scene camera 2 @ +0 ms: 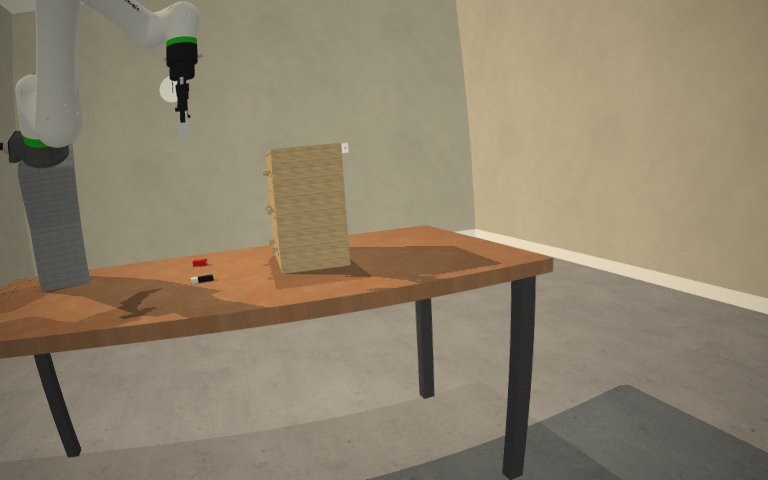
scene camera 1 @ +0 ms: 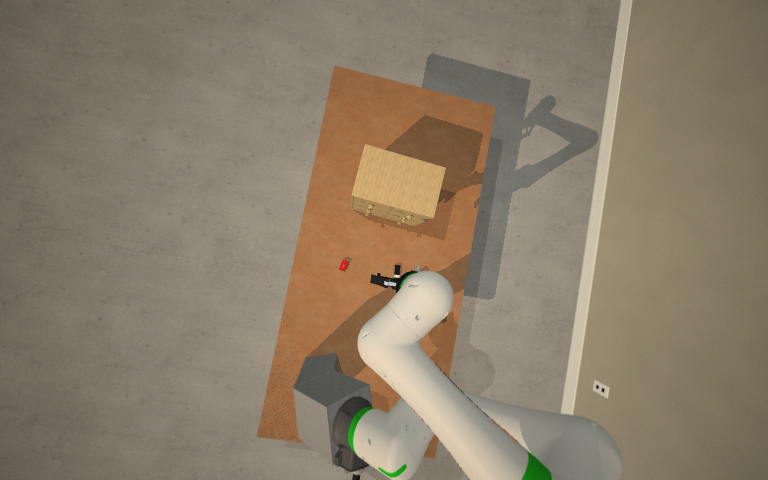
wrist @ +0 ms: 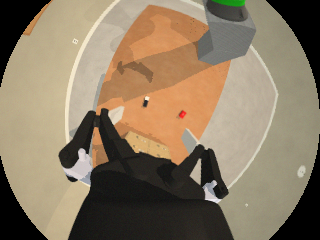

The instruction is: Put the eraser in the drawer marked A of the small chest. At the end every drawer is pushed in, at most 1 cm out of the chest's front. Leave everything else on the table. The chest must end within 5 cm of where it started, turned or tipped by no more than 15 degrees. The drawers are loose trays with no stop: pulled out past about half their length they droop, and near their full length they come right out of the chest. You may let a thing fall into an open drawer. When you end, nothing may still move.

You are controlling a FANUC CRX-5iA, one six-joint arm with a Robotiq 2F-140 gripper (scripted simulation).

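Observation:
A small wooden chest appears in the pictures, along with the gripper. The wrist view shows the gripper as well.

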